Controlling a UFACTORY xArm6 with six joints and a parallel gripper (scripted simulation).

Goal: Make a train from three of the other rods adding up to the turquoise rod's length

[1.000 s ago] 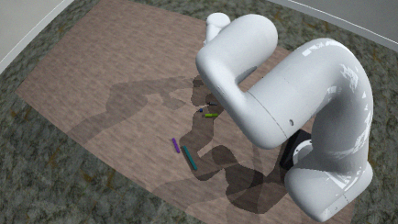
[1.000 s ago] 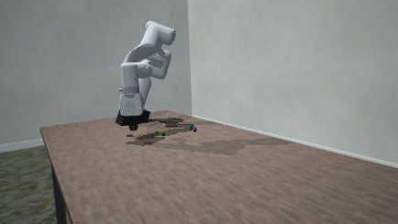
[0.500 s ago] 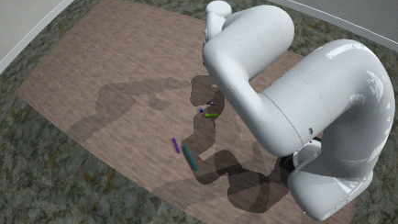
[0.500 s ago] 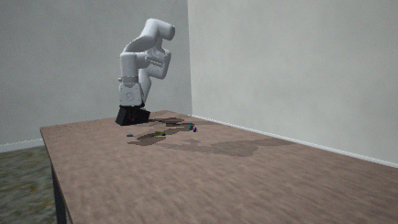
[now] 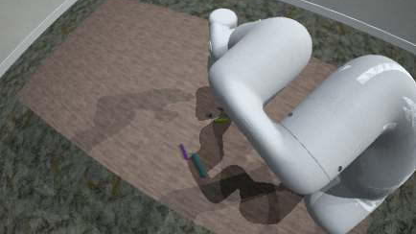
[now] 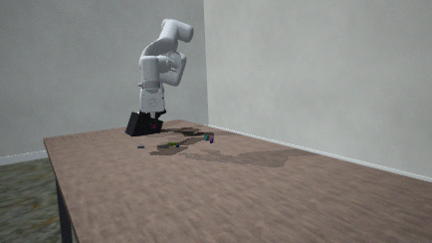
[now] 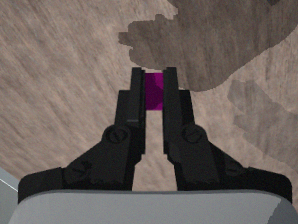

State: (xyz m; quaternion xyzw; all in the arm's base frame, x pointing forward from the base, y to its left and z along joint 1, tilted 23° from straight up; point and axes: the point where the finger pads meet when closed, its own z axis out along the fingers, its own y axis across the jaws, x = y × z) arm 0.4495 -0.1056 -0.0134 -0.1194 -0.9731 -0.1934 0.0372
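Right now the lime rod is 5 cm behind my hand, 10 cm to the left of it and 12 cm below it. Round my hand: blue rod: 11 cm to the left, 12 cm below; magenta rod: 2 cm below; grey rod: 10 cm behind, 4 cm to the right, 12 cm below.
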